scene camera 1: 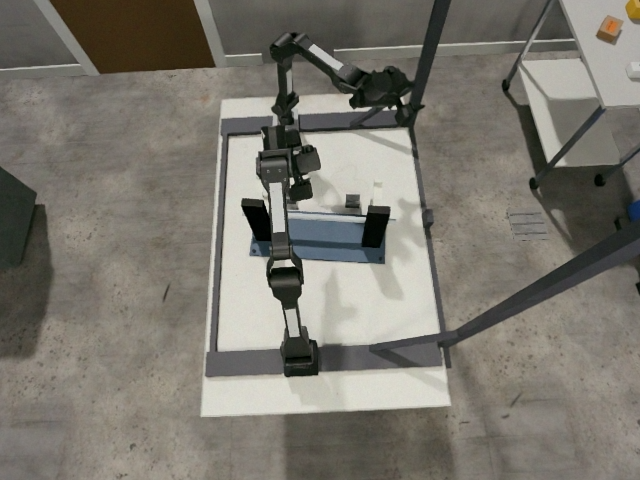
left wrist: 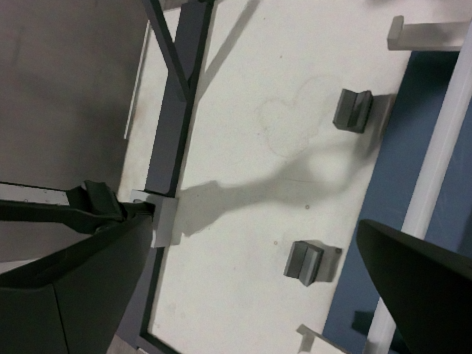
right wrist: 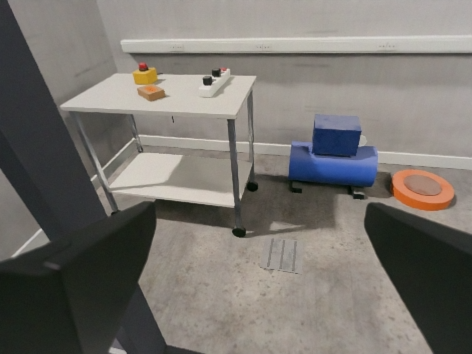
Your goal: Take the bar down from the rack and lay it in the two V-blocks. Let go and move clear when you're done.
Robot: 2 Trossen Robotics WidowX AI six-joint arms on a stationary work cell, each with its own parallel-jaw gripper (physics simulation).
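Seen in the pictures: left gripper, fingertip midpoint: [left wrist: 254, 228]; right gripper, fingertip midpoint: [scene camera 1: 419, 95] [right wrist: 260, 213]; left arm's base at its link origin: [scene camera 1: 300, 357]; right arm's base at its link origin: [scene camera 1: 285, 118].
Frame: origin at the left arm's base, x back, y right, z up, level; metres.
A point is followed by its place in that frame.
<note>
The pale bar [scene camera 1: 330, 218] {y 0.116, x -0.437, z 0.036 m} [left wrist: 440, 150] {y 0.134, x -0.440, z 0.037 m} lies across the rack [scene camera 1: 375, 227] {y 0.251, x -0.365, z 0.105 m} [left wrist: 385, 185] {y 0.103, x -0.488, z -0.065 m}, which has a blue base, two black posts and pale arms. One grey V-block [scene camera 1: 352, 200] {y 0.201, x -0.544, z -0.048 m} [left wrist: 353, 111] {y 0.200, x -0.542, z -0.047 m} stands beside the blue base. The other V-block [left wrist: 304, 262] {y -0.026, x -0.572, z -0.046 m} is mostly hidden by the left arm in the scene view. Both V-blocks are empty. My left gripper [scene camera 1: 305, 175] {y 0.049, x -0.504, z 0.265 m} [left wrist: 254, 228] {y 0.049, x -0.504, z 0.265 m} is open and empty, above the V-block side of the rack; one finger overlaps the bar in the left wrist view. My right gripper [scene camera 1: 412, 111] [right wrist: 260, 213] {y 0.405, x -0.724, z 0.272 m} is open and empty, far from the bar.
The dark frame [scene camera 1: 268, 361] [left wrist: 170, 130] edges the white table, with an upright post [scene camera 1: 431, 46] {y 0.453, x -0.870, z 0.321 m} [right wrist: 55, 130] {y 0.464, x -0.870, z 0.268 m} close to the right gripper. A white cart [scene camera 1: 573, 103] [right wrist: 170, 105] stands beyond the table. A blue compressor [right wrist: 332, 165] and an orange disc [right wrist: 410, 200] are on the floor.
</note>
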